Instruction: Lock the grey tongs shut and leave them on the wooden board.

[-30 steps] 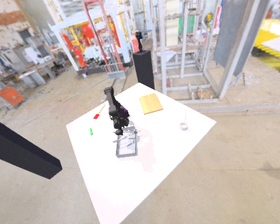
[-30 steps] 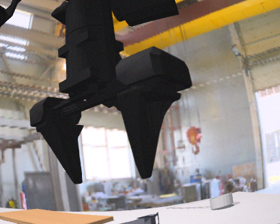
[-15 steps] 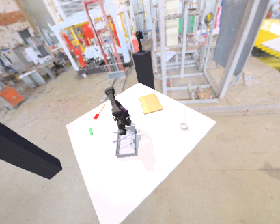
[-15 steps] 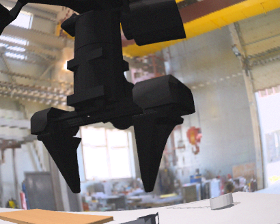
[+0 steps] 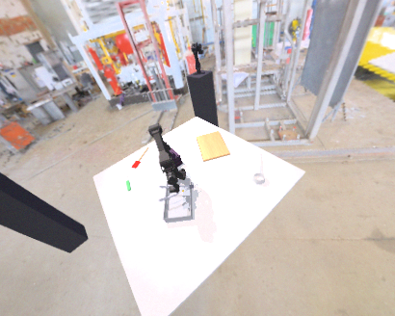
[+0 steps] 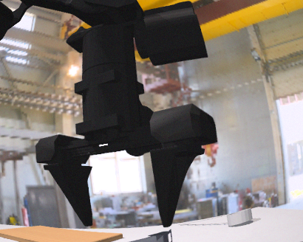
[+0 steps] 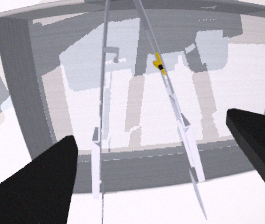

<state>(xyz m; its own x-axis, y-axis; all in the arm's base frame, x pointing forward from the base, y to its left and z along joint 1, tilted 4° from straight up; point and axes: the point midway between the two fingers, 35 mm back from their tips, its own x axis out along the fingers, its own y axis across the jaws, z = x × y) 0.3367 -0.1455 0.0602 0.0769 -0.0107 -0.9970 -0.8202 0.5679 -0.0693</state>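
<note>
Now: gripper tip 40 mm above the yellow piece, 30 mm short of it and 20 mm to the right of it. Also, from my gripper tip: grey roasting tin (80 mm below, 40 mm to the right, 20 mm ahead); then wooden board (540 mm to the left, 200 mm behind, 100 mm below).
</note>
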